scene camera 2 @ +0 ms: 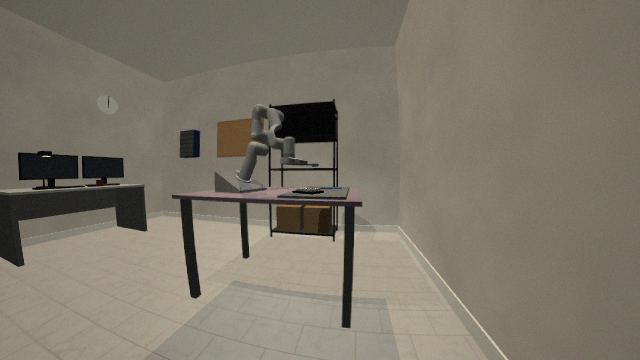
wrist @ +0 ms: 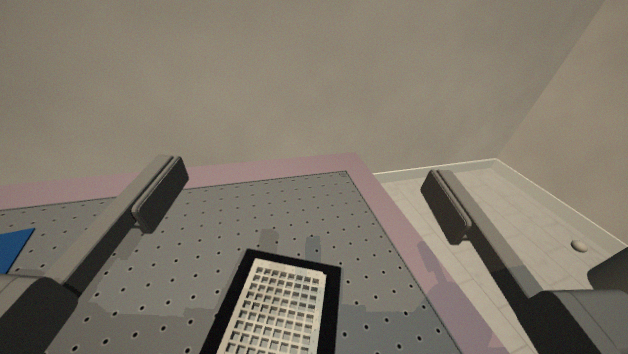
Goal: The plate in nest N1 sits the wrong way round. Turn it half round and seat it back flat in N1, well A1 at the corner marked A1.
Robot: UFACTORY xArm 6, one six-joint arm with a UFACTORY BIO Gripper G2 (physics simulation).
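The pale plate (wrist: 277,312) with its grid of square wells sits in the black nest (wrist: 329,300). The near part of both is cut off by the bottom edge of the wrist view, and the A1 mark cannot be made out. In the scene view the plate (scene camera 2: 308,188) is small, on the dark nest (scene camera 2: 308,191). My gripper (scene camera 2: 302,162) (wrist: 305,200) is open and empty, its two fingers wide apart. It hangs above the table, over the plate and nest in the scene view, with the fingers reaching out level.
The nest stands on a grey perforated board (scene camera 2: 340,193) (wrist: 280,210) on the pink table (scene camera 2: 230,197) (wrist: 260,169). A flat blue piece (scene camera 2: 331,188) (wrist: 12,247) lies on the board. A black shelf rack (scene camera 2: 335,170) stands behind the table.
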